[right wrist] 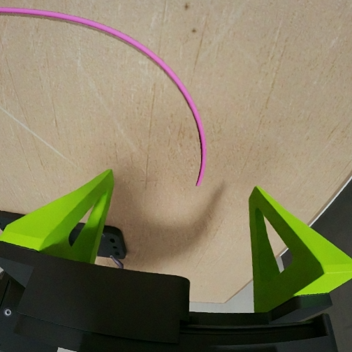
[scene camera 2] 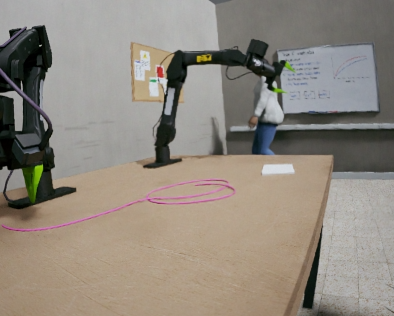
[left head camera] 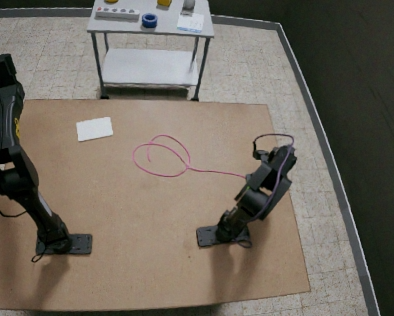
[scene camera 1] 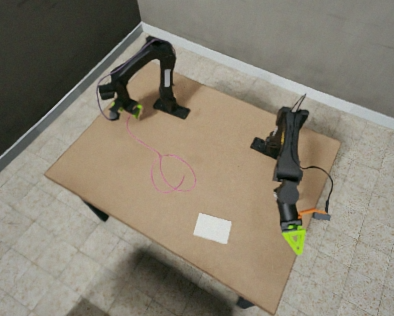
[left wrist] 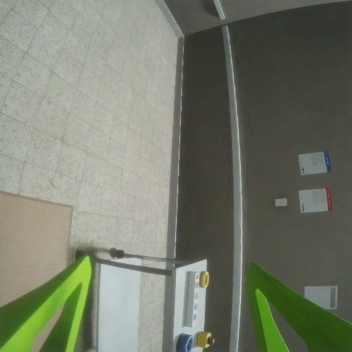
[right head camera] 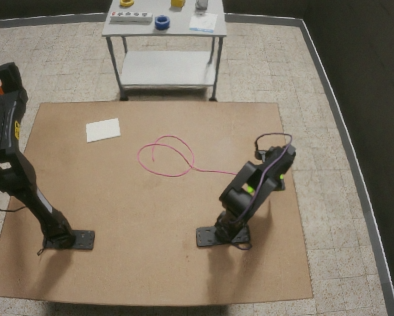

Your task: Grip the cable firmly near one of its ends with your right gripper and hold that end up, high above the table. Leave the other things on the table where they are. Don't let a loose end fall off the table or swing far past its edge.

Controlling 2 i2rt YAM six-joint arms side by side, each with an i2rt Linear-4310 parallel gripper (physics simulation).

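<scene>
The pink cable lies on the table, with loops near the middle and one tail running to the right arm. My right gripper is open and points down low over the table by the tail's end. In the right wrist view that end shows between the open fingertips, not gripped; the arm hides it in both head views. My left gripper is open and empty, raised high, far from the cable.
A white card lies flat on the table, apart from the loops. A cart with a power strip, blue tape and other things stands beyond the table's far edge. A person stands behind the left gripper.
</scene>
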